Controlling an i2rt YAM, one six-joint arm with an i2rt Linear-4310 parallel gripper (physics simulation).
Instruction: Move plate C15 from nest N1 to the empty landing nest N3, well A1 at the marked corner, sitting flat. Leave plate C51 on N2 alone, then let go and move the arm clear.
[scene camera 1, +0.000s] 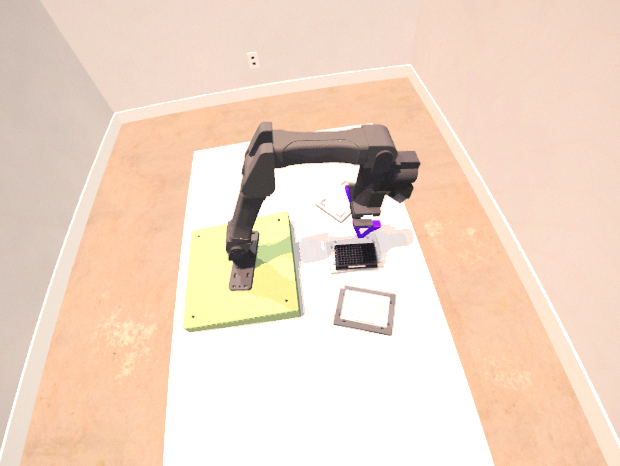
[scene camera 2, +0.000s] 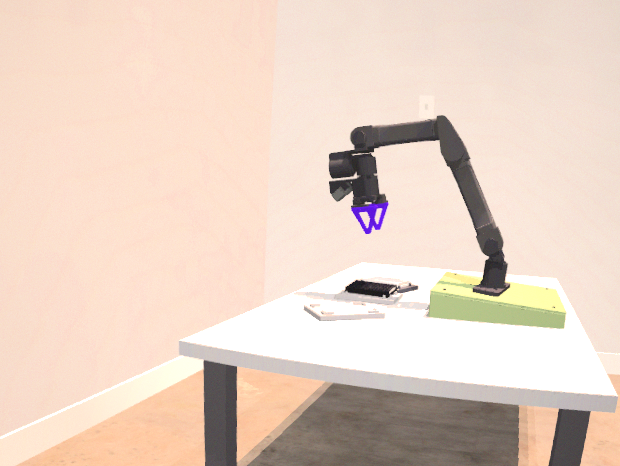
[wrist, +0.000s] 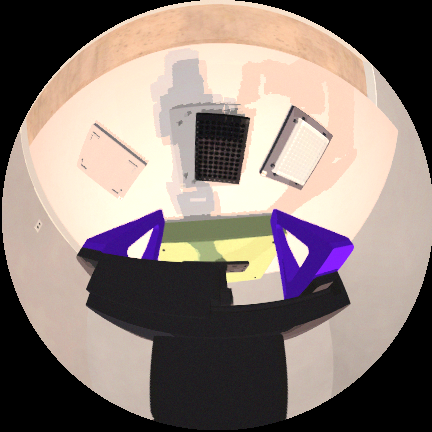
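A black well plate (scene camera 1: 355, 255) (scene camera 2: 370, 288) (wrist: 221, 148) lies on the pale middle nest (scene camera 1: 345, 271) (scene camera 2: 395, 299) (wrist: 182, 145). A white well plate (scene camera 1: 367, 306) (wrist: 302, 150) lies on the grey nest (scene camera 1: 361, 328) (scene camera 2: 410, 288) (wrist: 283, 140). The labels C15, C51, N1 and N2 cannot be read. The empty white nest (scene camera 1: 330, 209) (scene camera 2: 345, 311) (wrist: 112, 160), N3, lies on the black plate's other side. My gripper (scene camera 1: 357, 224) (scene camera 2: 372, 230) (wrist: 217, 214) is open with nothing between its purple fingers. It points down, high above the table near the middle nest, apart from both plates.
The arm's base stands on a thick yellow-green slab (scene camera 1: 215, 280) (scene camera 2: 496, 313) (wrist: 220, 230) beside the nests. All of them are on a white table (scene camera 1: 300, 400) (scene camera 2: 451, 350). The arm's shadow crosses the middle nest.
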